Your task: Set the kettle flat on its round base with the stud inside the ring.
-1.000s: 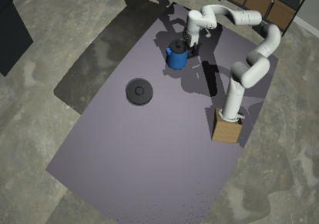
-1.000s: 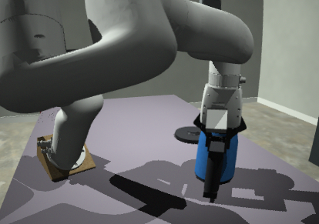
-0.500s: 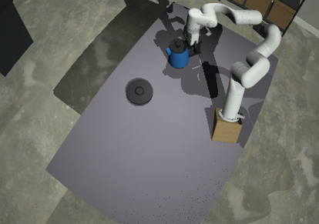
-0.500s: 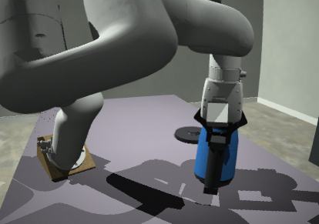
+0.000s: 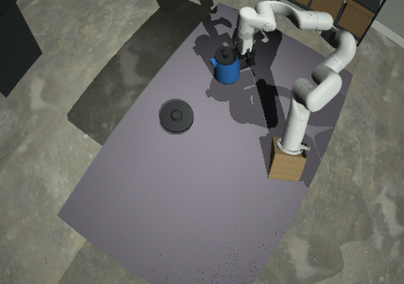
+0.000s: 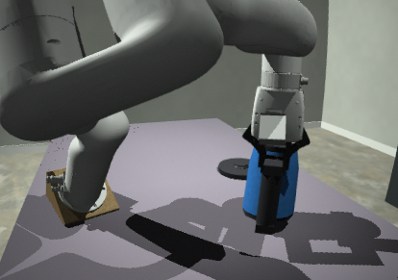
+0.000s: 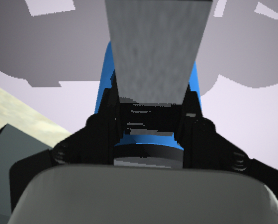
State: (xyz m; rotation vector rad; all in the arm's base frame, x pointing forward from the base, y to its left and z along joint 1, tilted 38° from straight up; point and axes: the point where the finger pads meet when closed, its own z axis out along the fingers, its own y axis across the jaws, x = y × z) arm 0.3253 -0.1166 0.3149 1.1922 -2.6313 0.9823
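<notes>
The blue kettle is 2 cm ahead of my hand, 2 cm to the left of it and 5 cm below it. Round my hand: round black base 16 cm ahead, 33 cm to the left, 16 cm below.
</notes>
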